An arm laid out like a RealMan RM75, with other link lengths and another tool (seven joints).
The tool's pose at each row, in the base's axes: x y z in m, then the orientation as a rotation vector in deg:
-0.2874, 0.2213, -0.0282, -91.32, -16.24, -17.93
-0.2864, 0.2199, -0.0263, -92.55, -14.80, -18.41
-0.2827, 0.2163, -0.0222, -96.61, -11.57, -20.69
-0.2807, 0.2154, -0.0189, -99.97, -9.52, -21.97
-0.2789, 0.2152, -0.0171, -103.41, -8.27, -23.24
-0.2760, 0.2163, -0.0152, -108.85, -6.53, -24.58
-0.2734, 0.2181, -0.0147, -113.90, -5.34, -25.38
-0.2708, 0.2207, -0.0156, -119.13, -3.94, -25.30
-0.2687, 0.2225, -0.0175, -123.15, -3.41, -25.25
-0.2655, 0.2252, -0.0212, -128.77, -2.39, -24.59
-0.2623, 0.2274, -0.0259, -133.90, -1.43, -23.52
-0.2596, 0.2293, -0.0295, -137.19, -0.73, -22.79
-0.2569, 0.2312, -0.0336, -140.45, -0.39, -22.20
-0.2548, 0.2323, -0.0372, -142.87, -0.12, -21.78
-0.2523, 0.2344, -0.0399, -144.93, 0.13, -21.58
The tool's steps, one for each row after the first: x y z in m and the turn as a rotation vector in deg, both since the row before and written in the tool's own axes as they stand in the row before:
0.0016, -0.0013, -0.0014, -1.38, 0.95, 0.68
0.0050, -0.0022, -0.0036, -4.60, 2.59, 0.79
0.0031, -0.0023, -0.0010, -3.68, 1.35, 0.56
0.0023, -0.0010, -0.0002, -3.69, 0.86, 0.00
0.0032, -0.0011, 0.0012, -5.71, 0.75, 0.17
0.0024, -0.0004, 0.0021, -5.18, 0.17, 0.04
0.0018, 0.0003, 0.0033, -5.26, -0.38, 0.54
0.0011, 0.0011, 0.0030, -3.98, -0.49, -0.01
0.0014, 0.0020, 0.0050, -5.52, -0.98, 0.37
0.0013, 0.0026, 0.0054, -4.99, -1.18, 0.47
0.0013, 0.0015, 0.0045, -3.21, -0.74, 0.35
0.0012, 0.0015, 0.0049, -3.17, -0.72, 0.03
0.0009, 0.0015, 0.0039, -2.36, -0.51, 0.02
0.0015, 0.0001, 0.0040, -2.03, -0.31, -0.01

